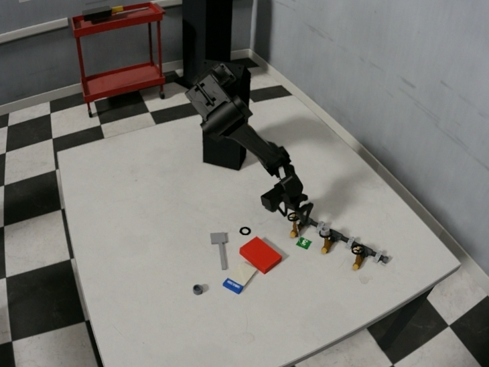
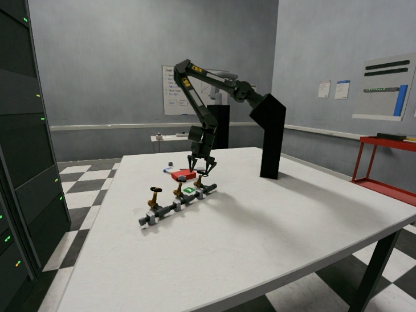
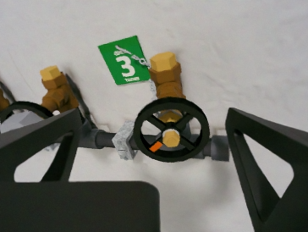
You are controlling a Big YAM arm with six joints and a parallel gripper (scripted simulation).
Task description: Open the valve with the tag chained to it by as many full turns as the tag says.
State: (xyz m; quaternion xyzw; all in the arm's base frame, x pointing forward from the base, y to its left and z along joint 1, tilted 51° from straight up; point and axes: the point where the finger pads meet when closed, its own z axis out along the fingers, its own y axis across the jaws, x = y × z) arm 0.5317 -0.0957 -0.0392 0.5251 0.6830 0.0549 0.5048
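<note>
The green tag is 6 cm ahead of my hand, 1 cm to the right of it and 8 cm below it. The rest, counted from my hand: grey t-shaped tool (14 cm behind, 22 cm to the right, 8 cm below); then card (27 cm to the right, 8 cm below); then red box (1 cm behind, 16 cm to the right, 7 cm below).
</note>
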